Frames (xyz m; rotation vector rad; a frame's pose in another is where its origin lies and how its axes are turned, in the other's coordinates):
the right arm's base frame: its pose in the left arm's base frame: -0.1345 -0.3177 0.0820 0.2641 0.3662 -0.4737
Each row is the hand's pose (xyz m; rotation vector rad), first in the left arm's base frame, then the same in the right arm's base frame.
Working: the left arm's base frame: its pose in the right arm's base frame: 0.0190 0.3249 -0.1409 -0.2641 -0.3662 0.4737

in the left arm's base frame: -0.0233 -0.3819 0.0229 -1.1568 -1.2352 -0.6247
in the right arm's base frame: 0.1410 -0.0105 -0.0010 -0.9309 -1.8776 -0.3253
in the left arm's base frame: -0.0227 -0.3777 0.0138 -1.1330 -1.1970 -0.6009
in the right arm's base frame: 0.1434 -0.0081 -0.0104 -0.9249 -1.8353 -0.2939
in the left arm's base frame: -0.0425 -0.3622 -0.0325 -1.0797 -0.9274 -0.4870
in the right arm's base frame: 0.1395 -0.0119 -0.0628 -0.9752 -1.5578 -0.1693
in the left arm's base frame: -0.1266 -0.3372 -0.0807 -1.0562 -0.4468 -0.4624
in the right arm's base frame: 0.0795 -0.0392 -0.1381 -1.0760 -1.0790 -0.1714
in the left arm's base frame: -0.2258 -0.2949 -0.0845 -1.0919 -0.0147 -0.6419
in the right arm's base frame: -0.0177 -0.0519 -0.1832 -1.1560 -0.6714 -0.4070
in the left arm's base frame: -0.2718 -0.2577 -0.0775 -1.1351 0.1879 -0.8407
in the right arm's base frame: -0.0732 -0.0412 -0.2021 -1.1824 -0.4923 -0.6415
